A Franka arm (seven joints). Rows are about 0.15 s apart.
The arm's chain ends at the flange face. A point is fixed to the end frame.
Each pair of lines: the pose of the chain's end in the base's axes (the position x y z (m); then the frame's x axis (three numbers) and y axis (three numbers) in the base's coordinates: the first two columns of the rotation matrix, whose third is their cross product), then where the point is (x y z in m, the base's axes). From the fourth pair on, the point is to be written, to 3 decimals.
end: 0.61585 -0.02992 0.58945 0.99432 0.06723 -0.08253 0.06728 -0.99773 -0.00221
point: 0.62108 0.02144 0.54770
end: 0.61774 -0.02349 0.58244 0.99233 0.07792 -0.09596 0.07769 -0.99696 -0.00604
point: 0.62186 0.02804 0.54078
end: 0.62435 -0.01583 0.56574 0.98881 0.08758 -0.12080 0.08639 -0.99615 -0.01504
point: 0.62694 0.03602 0.52435
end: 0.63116 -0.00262 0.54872 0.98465 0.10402 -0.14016 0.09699 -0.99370 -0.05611
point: 0.632 0.051 0.509
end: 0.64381 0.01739 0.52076 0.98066 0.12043 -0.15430 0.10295 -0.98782 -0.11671
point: 0.644 0.073 0.485
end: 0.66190 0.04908 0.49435 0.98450 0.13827 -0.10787 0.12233 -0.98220 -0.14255
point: 0.662 0.106 0.460
